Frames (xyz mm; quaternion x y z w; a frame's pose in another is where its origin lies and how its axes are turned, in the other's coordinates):
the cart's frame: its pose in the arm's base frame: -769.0 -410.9 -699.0 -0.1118 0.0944 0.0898 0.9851
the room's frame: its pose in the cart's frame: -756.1 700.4 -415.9 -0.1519 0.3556 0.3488 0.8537
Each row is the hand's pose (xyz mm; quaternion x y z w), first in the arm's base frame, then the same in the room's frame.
Working: the arm's base frame: its pose in the room's frame: -512.3 -1440.1 1324.6 0.2441 -0.4563 -0.3949 0.7591

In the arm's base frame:
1: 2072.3 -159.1 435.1 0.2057 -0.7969 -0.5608 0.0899
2: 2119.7 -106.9 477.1 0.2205 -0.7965 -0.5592 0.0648
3: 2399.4 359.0 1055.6 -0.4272 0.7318 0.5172 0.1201
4: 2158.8 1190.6 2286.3 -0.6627 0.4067 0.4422 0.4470
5: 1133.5 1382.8 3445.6 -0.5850 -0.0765 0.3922 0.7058
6: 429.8 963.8 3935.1 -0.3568 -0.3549 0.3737 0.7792
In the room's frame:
1: -394.3 -3239.1 2446.5 -0.1193 0.5903 0.5619 0.5670
2: -399.0 -3248.8 2527.8 -0.1238 0.5848 0.5439 0.5889
3: -659.7 -3219.6 3276.9 -0.2420 0.5432 0.3289 0.7336
4: -1501.6 -2561.3 4336.1 -0.4352 0.2585 -0.0439 0.8613
5: -2734.4 -1620.7 4502.4 -0.4810 -0.2448 -0.2665 0.7985
6: -3517.0 -1285.5 4071.7 -0.3913 -0.5753 -0.2734 0.6642

